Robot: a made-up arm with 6 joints. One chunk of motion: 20 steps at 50 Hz.
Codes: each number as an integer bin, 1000 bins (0 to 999) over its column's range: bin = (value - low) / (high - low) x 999, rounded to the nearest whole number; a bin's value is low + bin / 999 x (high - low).
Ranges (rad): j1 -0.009..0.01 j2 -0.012..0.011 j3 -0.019..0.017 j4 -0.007..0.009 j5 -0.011..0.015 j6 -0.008..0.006
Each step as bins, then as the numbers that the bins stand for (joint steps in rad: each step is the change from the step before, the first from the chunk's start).
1 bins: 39 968 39 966 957 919
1 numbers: -0.00826 0.01029 -0.01759 0.00847 0.01391 0.00488
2 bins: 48 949 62 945 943 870
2 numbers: -0.00809 0.00985 -0.01677 0.00814 0.01354 0.00419
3 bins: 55 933 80 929 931 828
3 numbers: -0.00795 0.00948 -0.01612 0.00788 0.01323 0.00360
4 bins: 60 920 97 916 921 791
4 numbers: -0.00786 0.00918 -0.01550 0.00767 0.01297 0.00309
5 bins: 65 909 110 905 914 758
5 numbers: -0.00776 0.00893 -0.01504 0.00749 0.01279 0.00262
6 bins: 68 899 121 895 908 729
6 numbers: -0.00771 0.00870 -0.01464 0.00733 0.01263 0.00222
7 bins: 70 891 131 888 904 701
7 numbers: -0.00767 0.00851 -0.01428 0.00722 0.01253 0.00182
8 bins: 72 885 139 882 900 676
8 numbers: -0.00763 0.00838 -0.01399 0.00713 0.01242 0.00147
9 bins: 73 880 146 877 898 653
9 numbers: -0.00761 0.00826 -0.01374 0.00705 0.01237 0.00115
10 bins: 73 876 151 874 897 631
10 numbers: -0.00761 0.00817 -0.01356 0.00700 0.01235 0.00084
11 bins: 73 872 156 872 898 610
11 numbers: -0.00761 0.00808 -0.01338 0.00697 0.01237 0.00055
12 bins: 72 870 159 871 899 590
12 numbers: -0.00763 0.00803 -0.01327 0.00695 0.01240 0.00027
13 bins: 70 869 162 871 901 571
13 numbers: -0.00767 0.00801 -0.01316 0.00695 0.01245 0.00000
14 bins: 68 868 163 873 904 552
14 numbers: -0.00771 0.00798 -0.01313 0.00698 0.01253 -0.00026
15 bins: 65 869 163 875 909 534
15 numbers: -0.00776 0.00801 -0.01313 0.00701 0.01266 -0.00052
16 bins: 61 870 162 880 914 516
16 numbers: -0.00784 0.00803 -0.01316 0.00709 0.01279 -0.00077
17 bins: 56 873 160 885 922 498
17 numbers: -0.00793 0.00810 -0.01323 0.00717 0.01300 -0.00102
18 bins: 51 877 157 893 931 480
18 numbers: -0.00803 0.00819 -0.01334 0.00730 0.01323 -0.00127
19 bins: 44 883 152 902 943 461
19 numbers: -0.00816 0.00833 -0.01352 0.00745 0.01354 -0.00154
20 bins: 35 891 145 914 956 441
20 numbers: -0.00833 0.00851 -0.01377 0.00764 0.01388 -0.00182
